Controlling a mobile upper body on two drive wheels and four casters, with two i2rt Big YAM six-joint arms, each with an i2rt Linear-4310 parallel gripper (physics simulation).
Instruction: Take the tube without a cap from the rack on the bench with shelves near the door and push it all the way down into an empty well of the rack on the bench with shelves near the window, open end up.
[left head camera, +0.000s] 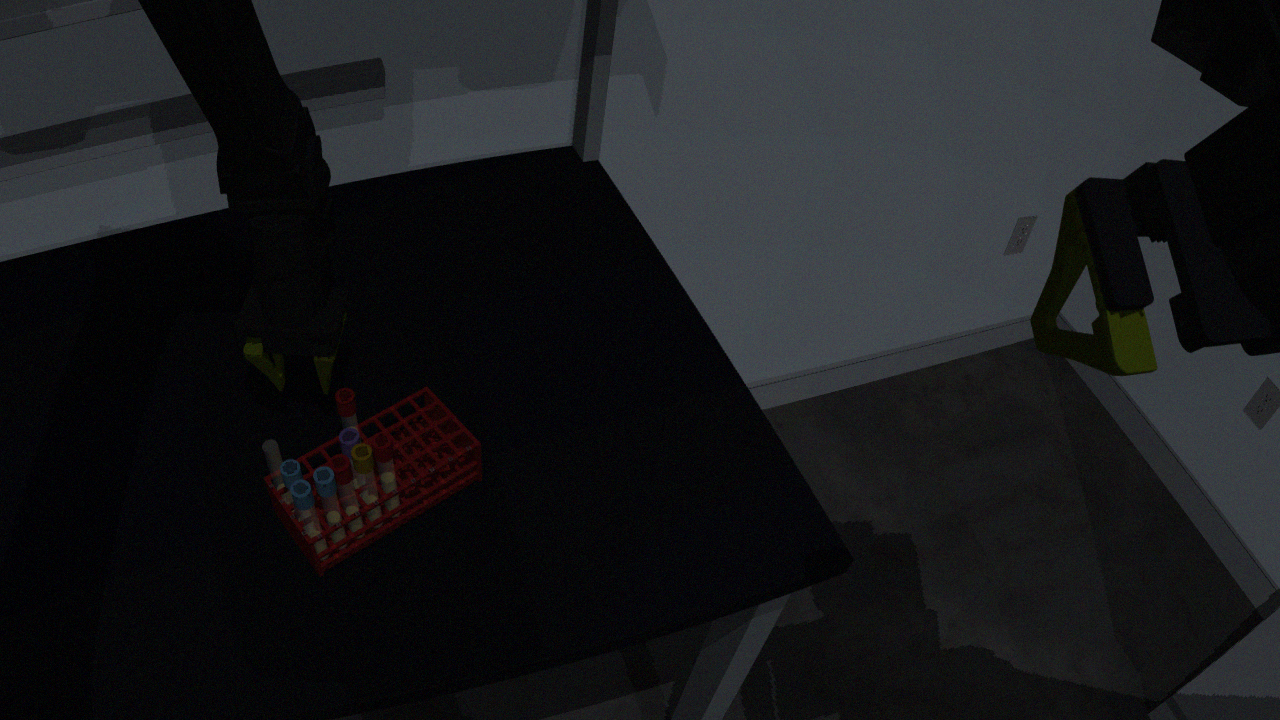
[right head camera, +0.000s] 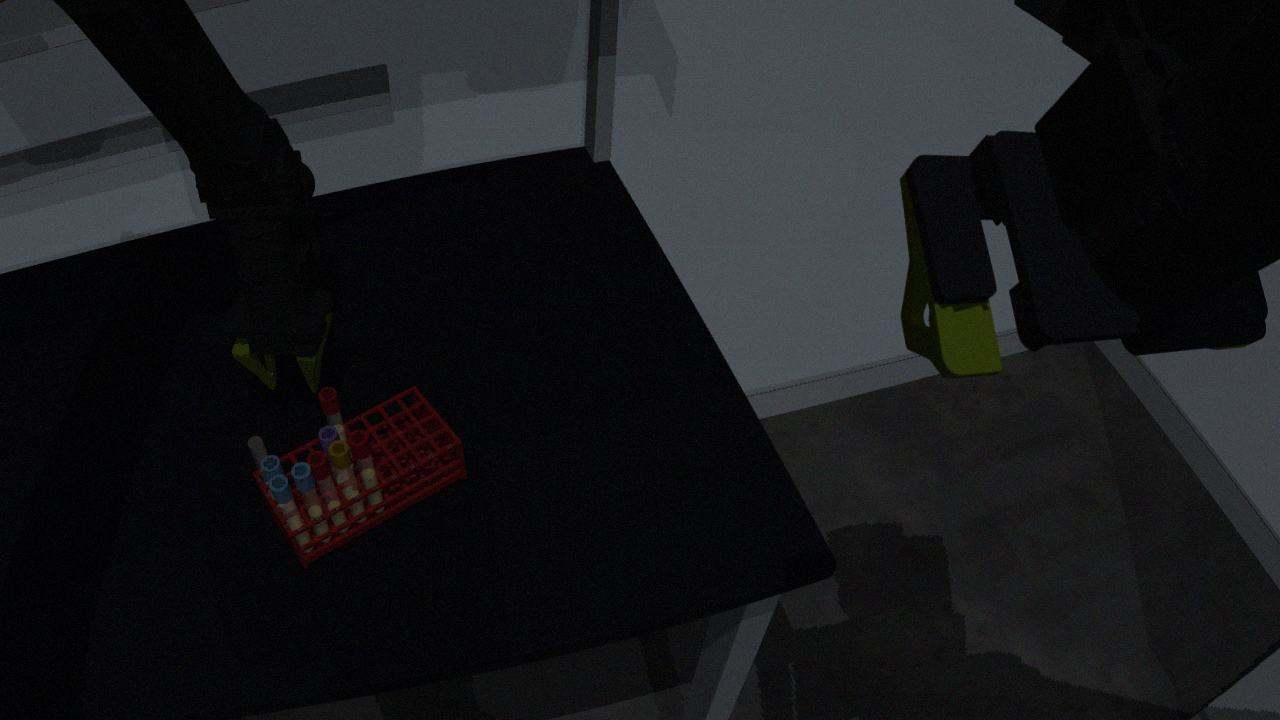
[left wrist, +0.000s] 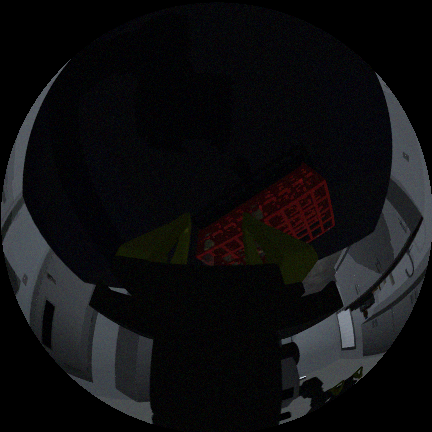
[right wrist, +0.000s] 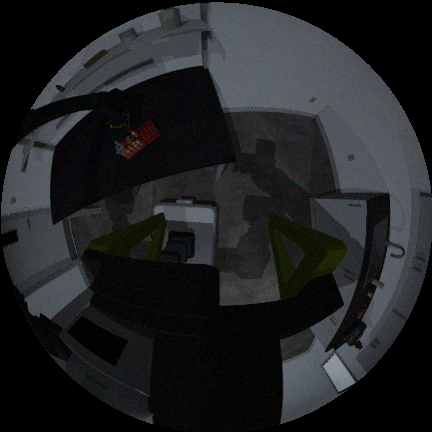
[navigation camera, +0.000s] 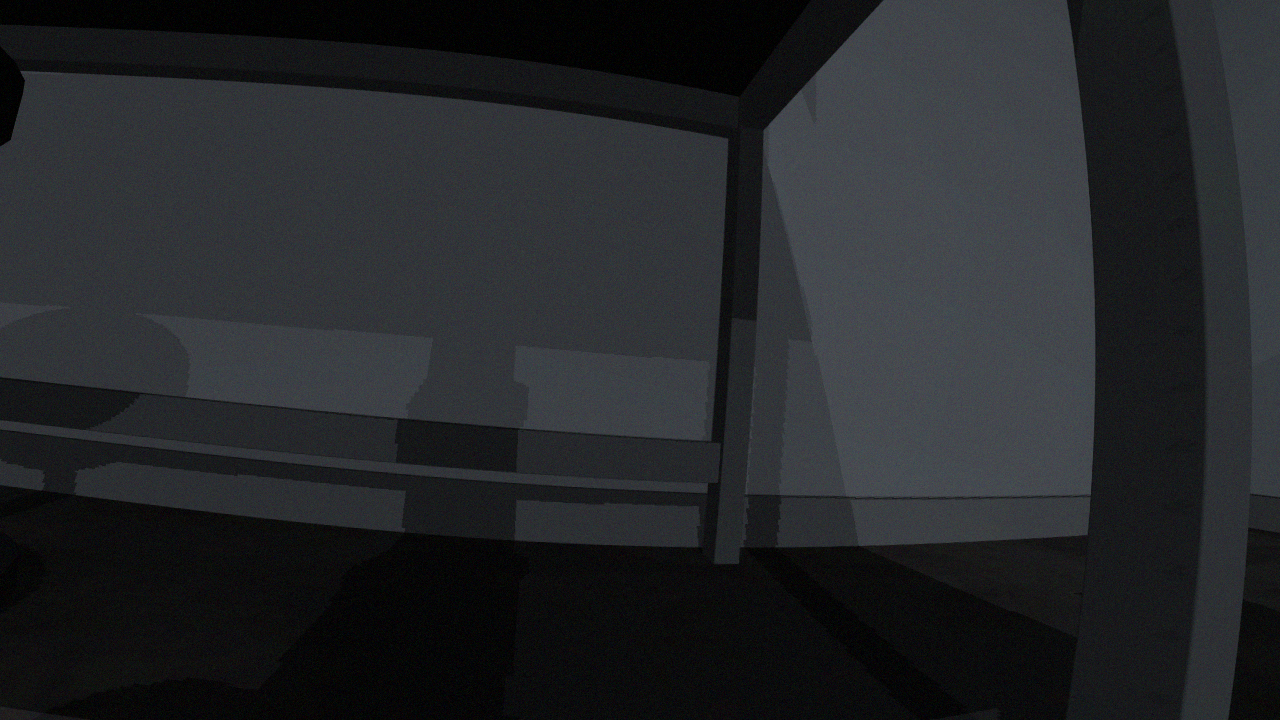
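Observation:
A red rack (left head camera: 479, 458) (right head camera: 462, 454) (left wrist: 330, 202) (right wrist: 155, 131) stands on the dark bench (left head camera: 644, 528) (right head camera: 626, 519) (right wrist: 190, 110). A pale tube without a cap (left head camera: 272, 455) (right head camera: 257, 449) stands upright in its left end, beside blue-capped tubes. My left gripper (left head camera: 304, 390) (right head camera: 293, 389) (left wrist: 216, 218) (right wrist: 125, 125) is partly open and empty, pointing down behind the rack, above and apart from the tube. In the left wrist view its right finger hides part of the rack. My right gripper (right wrist: 216, 218) is wide open and empty, off the bench's right side.
Red-, purple- and yellow-capped tubes (left head camera: 361, 458) (right head camera: 340, 454) stand in the rack's left half; wells at its right end are empty. A shelf post (left head camera: 592, 80) (right head camera: 600, 80) rises at the bench's back corner. Another bench with a dark top (right wrist: 378, 220) stands at the right wrist view's right.

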